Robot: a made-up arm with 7 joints.
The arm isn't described. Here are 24 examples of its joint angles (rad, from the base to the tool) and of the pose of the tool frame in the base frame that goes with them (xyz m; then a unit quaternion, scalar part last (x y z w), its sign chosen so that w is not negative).
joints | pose
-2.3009 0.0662 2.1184 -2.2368 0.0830 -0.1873 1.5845 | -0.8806 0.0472 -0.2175 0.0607 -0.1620 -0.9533 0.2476
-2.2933 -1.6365 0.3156 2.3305 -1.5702 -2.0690 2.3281 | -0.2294 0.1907 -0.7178 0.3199 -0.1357 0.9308 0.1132
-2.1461 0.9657 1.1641 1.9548 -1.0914 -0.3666 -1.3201 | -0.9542 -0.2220 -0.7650 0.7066 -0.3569 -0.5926 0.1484
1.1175 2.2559 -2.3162 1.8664 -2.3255 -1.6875 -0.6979 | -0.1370 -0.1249 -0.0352 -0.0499 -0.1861 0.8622 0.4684
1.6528 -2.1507 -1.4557 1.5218 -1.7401 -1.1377 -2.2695 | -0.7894 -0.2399 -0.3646 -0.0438 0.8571 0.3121 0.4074
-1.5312 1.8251 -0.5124 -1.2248 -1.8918 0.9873 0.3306 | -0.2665 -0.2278 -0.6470 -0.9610 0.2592 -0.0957 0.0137
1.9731 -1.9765 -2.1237 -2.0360 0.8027 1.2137 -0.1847 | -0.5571 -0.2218 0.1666 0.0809 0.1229 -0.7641 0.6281
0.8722 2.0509 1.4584 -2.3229 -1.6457 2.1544 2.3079 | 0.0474 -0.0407 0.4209 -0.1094 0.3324 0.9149 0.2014
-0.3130 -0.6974 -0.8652 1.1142 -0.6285 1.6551 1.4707 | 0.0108 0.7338 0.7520 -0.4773 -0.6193 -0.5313 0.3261
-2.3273 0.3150 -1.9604 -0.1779 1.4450 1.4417 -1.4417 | -0.2718 0.0770 -0.0460 0.4871 -0.7172 0.4479 0.2183
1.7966 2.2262 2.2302 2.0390 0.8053 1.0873 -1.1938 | -0.1808 -0.3339 0.7503 0.5028 0.1336 -0.4317 0.7369
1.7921 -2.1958 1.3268 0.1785 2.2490 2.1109 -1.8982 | -0.2296 -0.0704 0.5768 -0.6788 -0.6946 0.1505 0.1846
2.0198 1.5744 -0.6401 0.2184 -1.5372 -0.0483 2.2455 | 0.8470 0.0600 0.4007 -0.5813 0.4533 0.2970 0.6070
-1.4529 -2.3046 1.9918 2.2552 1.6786 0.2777 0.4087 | 0.2078 0.2493 -0.8255 -0.8382 -0.4226 -0.3225 0.1220
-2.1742 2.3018 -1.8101 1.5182 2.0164 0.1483 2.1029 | -0.3609 -0.3414 0.7175 -0.4163 -0.0273 -0.8432 0.3390
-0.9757 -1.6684 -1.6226 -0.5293 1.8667 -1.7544 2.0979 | 0.7730 0.2029 0.0676 0.2214 0.1814 0.6485 0.7053
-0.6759 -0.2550 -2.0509 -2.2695 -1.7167 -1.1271 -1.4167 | 0.1667 0.5821 -0.2966 0.5660 0.7408 -0.0969 0.3484
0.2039 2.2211 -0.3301 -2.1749 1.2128 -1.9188 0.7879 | 0.4923 -0.5970 -0.4743 0.5041 0.6615 0.0423 0.5536
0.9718 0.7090 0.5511 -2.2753 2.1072 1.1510 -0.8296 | 0.7956 0.2390 0.1852 0.5250 0.8420 0.0189 0.1225
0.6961 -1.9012 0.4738 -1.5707 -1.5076 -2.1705 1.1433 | 0.3801 -0.3036 1.1123 0.0317 -0.5712 0.1616 0.8041
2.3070 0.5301 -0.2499 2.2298 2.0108 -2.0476 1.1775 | -0.1818 0.6297 0.4645 0.4644 0.0082 -0.8152 0.3460
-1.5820 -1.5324 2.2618 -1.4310 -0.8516 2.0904 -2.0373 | 0.0645 -0.2217 -0.7077 0.6780 0.2182 -0.6806 0.1719
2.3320 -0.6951 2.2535 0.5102 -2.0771 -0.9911 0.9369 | -0.4794 0.0033 0.5842 -0.3974 -0.3366 0.6781 0.5185
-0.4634 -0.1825 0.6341 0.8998 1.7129 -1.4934 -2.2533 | 1.0812 0.3491 0.2156 0.8654 -0.1169 0.4454 0.1976
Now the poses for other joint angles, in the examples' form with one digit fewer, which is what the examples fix.
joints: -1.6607 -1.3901 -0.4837 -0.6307 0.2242 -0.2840 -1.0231
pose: 0.670 -0.315 -0.459 0.792 -0.240 -0.210 0.521
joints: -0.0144 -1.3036 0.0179 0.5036 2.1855 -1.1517 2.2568
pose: 0.969 -0.111 0.449 0.026 0.425 0.139 0.894
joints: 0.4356 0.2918 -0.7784 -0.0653 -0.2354 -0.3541 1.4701
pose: 0.291 0.220 0.215 0.076 -0.079 -0.454 0.884
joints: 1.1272 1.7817 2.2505 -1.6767 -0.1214 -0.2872 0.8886
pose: 0.249 -0.504 0.456 0.368 -0.889 0.273 0.020
